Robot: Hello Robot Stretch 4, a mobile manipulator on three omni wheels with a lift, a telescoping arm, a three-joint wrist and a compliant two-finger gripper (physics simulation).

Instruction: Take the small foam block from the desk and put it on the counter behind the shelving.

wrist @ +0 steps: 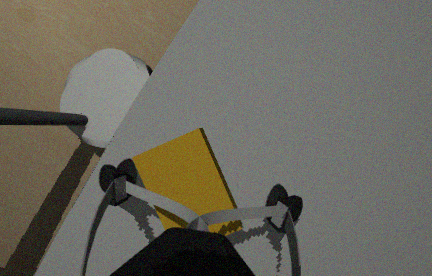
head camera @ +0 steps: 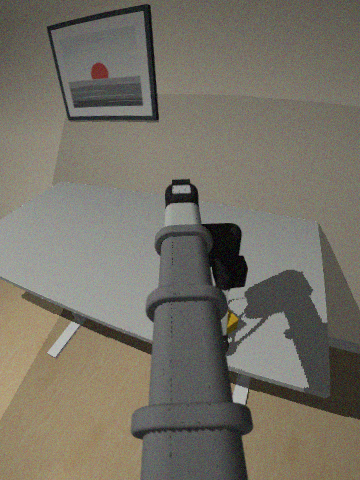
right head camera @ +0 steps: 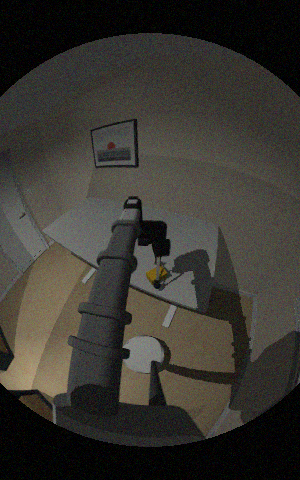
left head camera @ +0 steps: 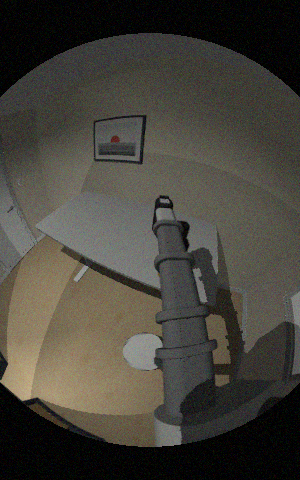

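Note:
The small foam block is yellow and lies flat on the grey-white desk, near its front edge. My gripper is open above the desk, its fingers spread wide. In the wrist view the left fingertip overlaps the block's left edge, and the right fingertip is well to the right of the block. The block's near end is partly hidden by the gripper. In the head view the arm hides part of the block and gripper. The counter and shelving do not show.
A round white object stands on the wooden floor in front of the desk. A wall stands behind the desk, with a framed picture. A pale door is at the left.

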